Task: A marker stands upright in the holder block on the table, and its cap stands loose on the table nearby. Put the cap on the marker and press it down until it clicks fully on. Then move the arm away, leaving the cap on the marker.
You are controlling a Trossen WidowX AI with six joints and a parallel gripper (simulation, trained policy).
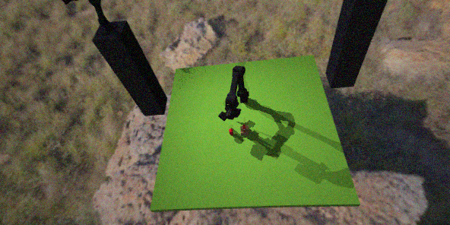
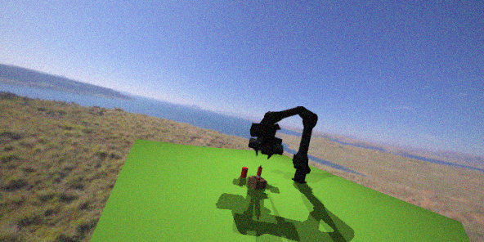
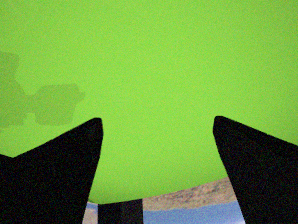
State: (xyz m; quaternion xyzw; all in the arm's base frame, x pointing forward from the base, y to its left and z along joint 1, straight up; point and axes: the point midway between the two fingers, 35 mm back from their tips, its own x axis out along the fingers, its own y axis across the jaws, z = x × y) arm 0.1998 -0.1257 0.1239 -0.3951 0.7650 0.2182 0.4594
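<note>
Now: the red cap 130 mm ahead of my gripper tip, 30 mm to the left of it and 70 mm below it. From my gripper tip the other things lie so: holder block (120 mm ahead, 130 mm to the left, 80 mm below).
</note>
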